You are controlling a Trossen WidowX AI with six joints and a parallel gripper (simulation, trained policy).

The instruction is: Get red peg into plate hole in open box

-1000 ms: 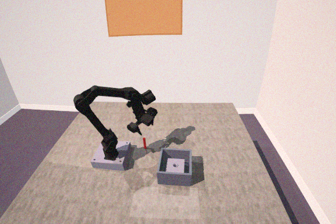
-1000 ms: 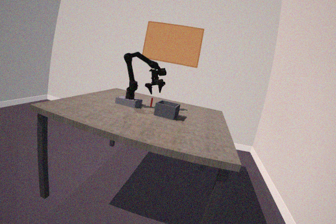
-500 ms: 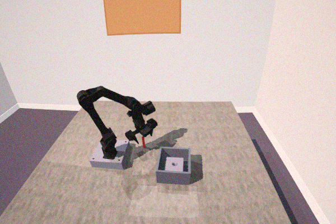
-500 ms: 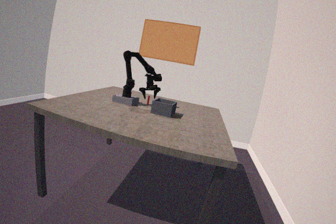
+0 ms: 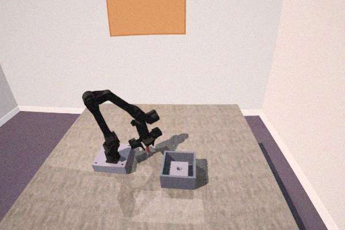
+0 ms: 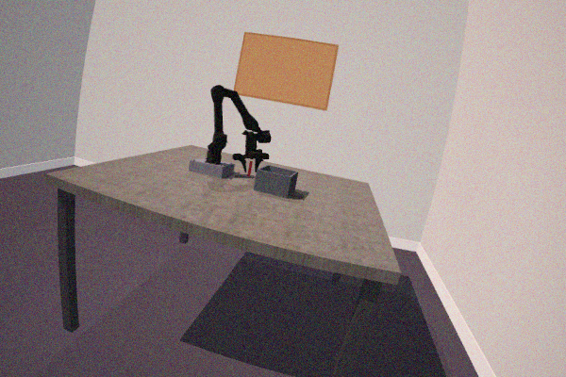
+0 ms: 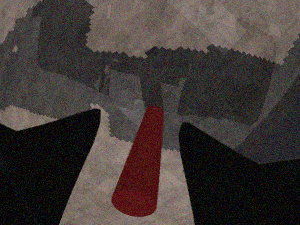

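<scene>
My gripper tip is 190 mm short of the pale plate, 160 mm to the left of it and 30 mm below it. The rest, counted from my gripper tip: red peg (10 mm behind, 20 mm above); then grey box (190 mm ahead, 160 mm to the right, 10 mm above).
</scene>
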